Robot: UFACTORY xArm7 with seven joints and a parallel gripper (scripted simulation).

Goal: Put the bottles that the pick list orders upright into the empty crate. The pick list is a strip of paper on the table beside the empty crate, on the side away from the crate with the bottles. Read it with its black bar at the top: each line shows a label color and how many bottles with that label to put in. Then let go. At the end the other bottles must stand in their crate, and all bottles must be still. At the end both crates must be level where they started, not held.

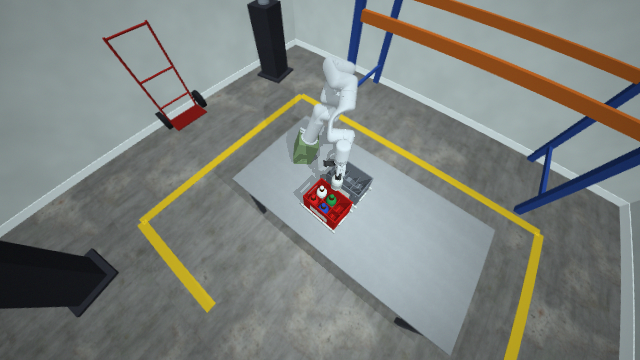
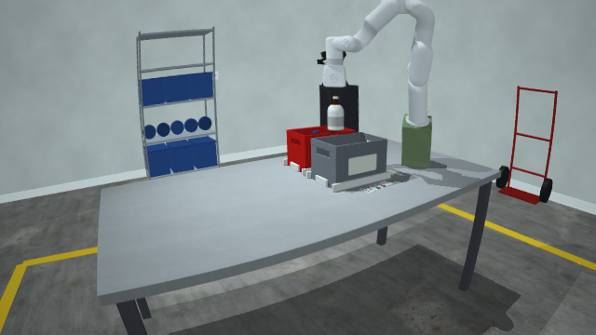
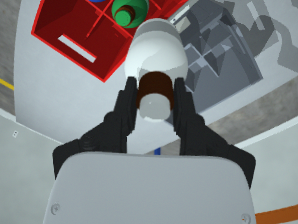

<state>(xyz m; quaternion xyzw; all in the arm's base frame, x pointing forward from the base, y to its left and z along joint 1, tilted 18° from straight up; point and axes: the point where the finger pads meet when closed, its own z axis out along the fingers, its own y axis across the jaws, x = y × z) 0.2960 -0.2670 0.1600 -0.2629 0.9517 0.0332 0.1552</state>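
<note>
Now: the white-label bottle 70 mm below my hand. Round my hand: red crate (250 mm below, 100 mm to the right); then grey crate (250 mm below, 130 mm to the left, 50 mm ahead); then green-labelled bottle (250 mm below, 60 mm to the right, 10 mm ahead).
</note>
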